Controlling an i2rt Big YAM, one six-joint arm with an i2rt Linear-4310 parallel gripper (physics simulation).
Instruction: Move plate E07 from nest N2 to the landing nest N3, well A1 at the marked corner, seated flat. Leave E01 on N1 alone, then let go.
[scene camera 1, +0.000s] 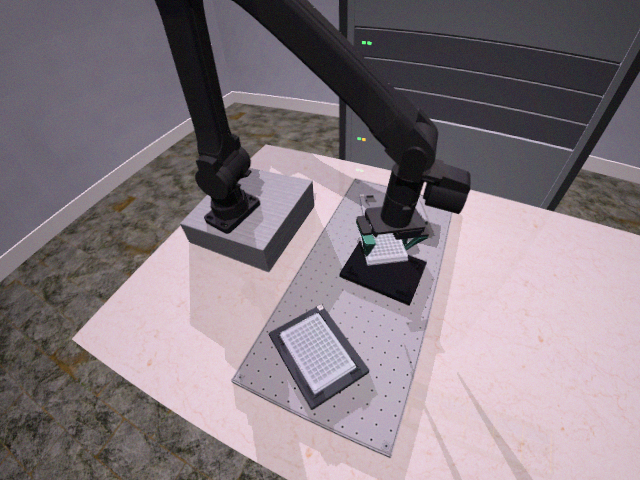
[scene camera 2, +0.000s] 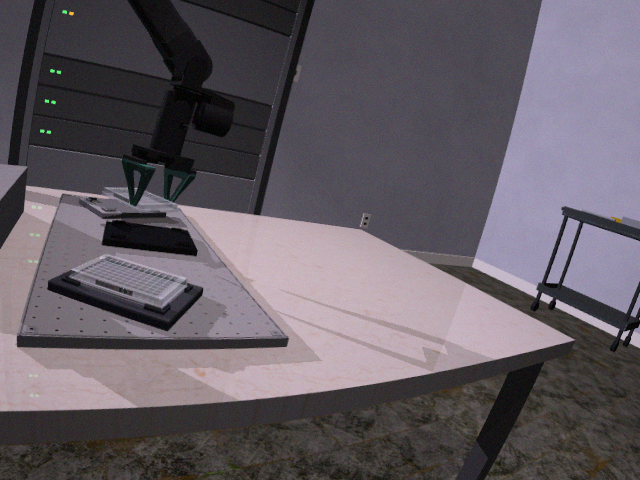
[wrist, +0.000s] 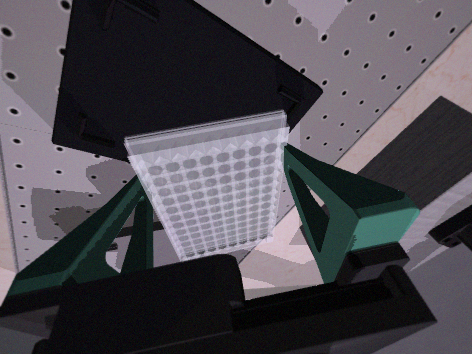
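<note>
My gripper (scene camera 1: 387, 250) (scene camera 2: 152, 202) (wrist: 213, 165) is shut on the clear-white well plate E07 (scene camera 1: 388, 250) (scene camera 2: 116, 193) (wrist: 215, 195), its green fingers on two opposite sides. The plate is raised above the board. In the scene camera 1 view it overlaps the back part of the bare black nest N2 (scene camera 1: 382, 284) (scene camera 2: 149, 237) (wrist: 175, 75). The grey landing nest N3 (scene camera 2: 100, 208) is at the far end, partly behind the plate and fingers. Its marked corner cannot be made out. Plate E01 (scene camera 1: 317, 351) (scene camera 2: 129, 279) sits on nest N1 (scene camera 1: 338, 384) (scene camera 2: 103, 303) at the near end.
The nests stand on a perforated grey board (scene camera 1: 382, 413) (scene camera 2: 232, 330) on a pale table (scene camera 1: 516, 310) (scene camera 2: 336, 289). The arm's base stands on a grey block (scene camera 1: 279, 206) to the left in the scene camera 1 view. A dark cabinet (scene camera 1: 465, 129) stands behind.
</note>
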